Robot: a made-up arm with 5 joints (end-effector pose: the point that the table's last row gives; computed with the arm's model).
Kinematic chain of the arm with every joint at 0, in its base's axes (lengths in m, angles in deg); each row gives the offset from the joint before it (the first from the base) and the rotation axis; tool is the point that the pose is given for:
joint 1: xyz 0 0 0.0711 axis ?
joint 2: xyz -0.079 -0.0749 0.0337 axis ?
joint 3: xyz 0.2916 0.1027 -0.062 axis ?
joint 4: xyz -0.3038 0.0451 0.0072 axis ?
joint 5: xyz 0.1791 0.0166 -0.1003 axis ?
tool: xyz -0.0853 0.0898 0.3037
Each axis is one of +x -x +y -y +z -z.
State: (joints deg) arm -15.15 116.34 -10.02 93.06 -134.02
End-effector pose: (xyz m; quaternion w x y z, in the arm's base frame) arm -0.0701 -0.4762 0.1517 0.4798 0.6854 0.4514 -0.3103
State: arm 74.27 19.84 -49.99 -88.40 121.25
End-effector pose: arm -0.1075 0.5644 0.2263 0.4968 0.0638 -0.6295 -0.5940
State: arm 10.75 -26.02 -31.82 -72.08 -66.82
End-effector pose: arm -0.1582 -0.0836 0.2773 0.6784 0.6355 -0.2608 0.2605
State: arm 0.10 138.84 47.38 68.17 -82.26
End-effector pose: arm 0.1410 -0.5342 0.1572 0.0327 0.3885 0.7640 -0.5141
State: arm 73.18 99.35 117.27 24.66 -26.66
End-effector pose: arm -0.0882 -0.4955 -0.1863 0.6767 0.2579 -0.3889 0.5695
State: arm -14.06 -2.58 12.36 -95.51 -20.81
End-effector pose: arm -0.2259 0.0537 0.0627 0.6126 -0.0213 -0.2856 0.7367
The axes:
joint 1: +y
joint 2: -x
joint 3: -y
joint 4: -z
joint 5: +y

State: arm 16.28 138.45 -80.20 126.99 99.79
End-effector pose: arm 0.0382 0.4459 -0.0304 0.2353 -0.0499 -0.6394 -0.7303
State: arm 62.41 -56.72 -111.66 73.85 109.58
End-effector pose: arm -0.1106 -0.2713 -0.1332 0.6964 0.2123 -0.6815 0.0739
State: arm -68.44 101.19 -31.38 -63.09 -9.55
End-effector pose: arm 0.2339 0.1729 -0.0325 0.8267 -0.5435 0.0196 -0.1441
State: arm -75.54 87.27 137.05 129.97 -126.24
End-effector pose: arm 0.2036 -0.0274 0.6389 0.6356 -0.4685 0.5844 0.1872
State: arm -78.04 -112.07 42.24 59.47 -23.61
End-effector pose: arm -0.2800 -0.0649 0.0755 0.3542 0.9231 -0.1039 -0.1077
